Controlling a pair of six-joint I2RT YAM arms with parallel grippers.
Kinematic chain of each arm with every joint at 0, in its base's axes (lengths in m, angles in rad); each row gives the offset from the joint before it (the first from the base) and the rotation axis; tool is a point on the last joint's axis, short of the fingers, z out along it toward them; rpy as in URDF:
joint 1: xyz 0 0 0.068 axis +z
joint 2: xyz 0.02 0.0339 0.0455 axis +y
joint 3: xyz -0.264 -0.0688 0 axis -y
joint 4: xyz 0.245 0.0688 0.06 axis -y
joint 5: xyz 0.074 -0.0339 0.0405 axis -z
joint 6: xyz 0.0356 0 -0.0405 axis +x
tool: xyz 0 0 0 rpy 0 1.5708 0
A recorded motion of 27 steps. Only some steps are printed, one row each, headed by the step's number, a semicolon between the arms.
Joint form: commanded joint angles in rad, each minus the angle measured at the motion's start. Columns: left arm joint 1, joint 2, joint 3, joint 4, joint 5, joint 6; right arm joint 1, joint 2, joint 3, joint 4, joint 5, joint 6.
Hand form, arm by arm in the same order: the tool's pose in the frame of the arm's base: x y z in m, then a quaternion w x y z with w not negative. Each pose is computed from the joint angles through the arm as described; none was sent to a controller.
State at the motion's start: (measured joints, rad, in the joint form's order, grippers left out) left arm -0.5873 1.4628 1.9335 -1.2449 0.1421 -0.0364; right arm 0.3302 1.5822 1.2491 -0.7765 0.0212 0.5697
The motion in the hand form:
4: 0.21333 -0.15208 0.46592 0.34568 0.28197 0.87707 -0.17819; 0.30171 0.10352 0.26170 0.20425 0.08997 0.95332 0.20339
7: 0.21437 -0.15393 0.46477 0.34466 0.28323 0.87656 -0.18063; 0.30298 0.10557 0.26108 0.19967 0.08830 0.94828 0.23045
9: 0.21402 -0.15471 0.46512 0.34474 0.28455 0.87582 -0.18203; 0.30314 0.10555 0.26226 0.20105 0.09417 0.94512 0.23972
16: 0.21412 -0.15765 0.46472 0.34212 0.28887 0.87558 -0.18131; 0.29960 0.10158 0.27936 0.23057 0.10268 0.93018 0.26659
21: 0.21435 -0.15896 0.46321 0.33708 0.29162 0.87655 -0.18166; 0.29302 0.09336 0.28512 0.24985 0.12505 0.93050 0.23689
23: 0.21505 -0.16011 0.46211 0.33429 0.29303 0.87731 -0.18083; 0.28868 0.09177 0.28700 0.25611 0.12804 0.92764 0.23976
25: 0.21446 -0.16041 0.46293 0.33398 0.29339 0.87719 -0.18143; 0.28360 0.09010 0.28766 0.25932 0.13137 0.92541 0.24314
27: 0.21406 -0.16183 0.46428 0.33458 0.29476 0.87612 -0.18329; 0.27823 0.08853 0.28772 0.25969 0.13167 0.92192 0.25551
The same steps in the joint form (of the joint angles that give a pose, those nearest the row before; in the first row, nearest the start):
4: -0.0140 0.0125 0.0227 -0.0166 -0.0094 0.0018; -0.0226 -0.0466 -0.0446 0.0877 -0.2283 -0.0152
7: -0.0171 0.0158 0.0194 -0.0101 -0.0057 0.0001; -0.0234 -0.0445 -0.0507 0.1145 -0.2805 -0.0009
9: -0.0201 0.0167 0.0215 -0.0098 -0.0043 -0.0004; -0.0249 -0.0485 -0.0535 0.1267 -0.2928 0.0162
16: -0.0294 0.0247 0.0287 -0.0144 -0.0073 0.0011; -0.0358 -0.0975 -0.0534 0.1628 -0.3143 0.0469
21: -0.0324 0.0286 0.0281 -0.0199 -0.0041 0.0025; -0.0468 -0.1352 -0.0636 0.1409 -0.2396 0.0576
23: -0.0345 0.0328 0.0287 -0.0224 -0.0044 0.0035; -0.0476 -0.1580 -0.0798 0.1497 -0.2375 0.0651
25: -0.0367 0.0343 0.0343 -0.0265 -0.0044 0.0021; -0.0484 -0.1818 -0.0999 0.1563 -0.2385 0.0737
27: -0.0417 0.0388 0.0442 -0.0289 -0.0038 0.0001; -0.0510 -0.2075 -0.1250 0.1699 -0.2601 0.0826

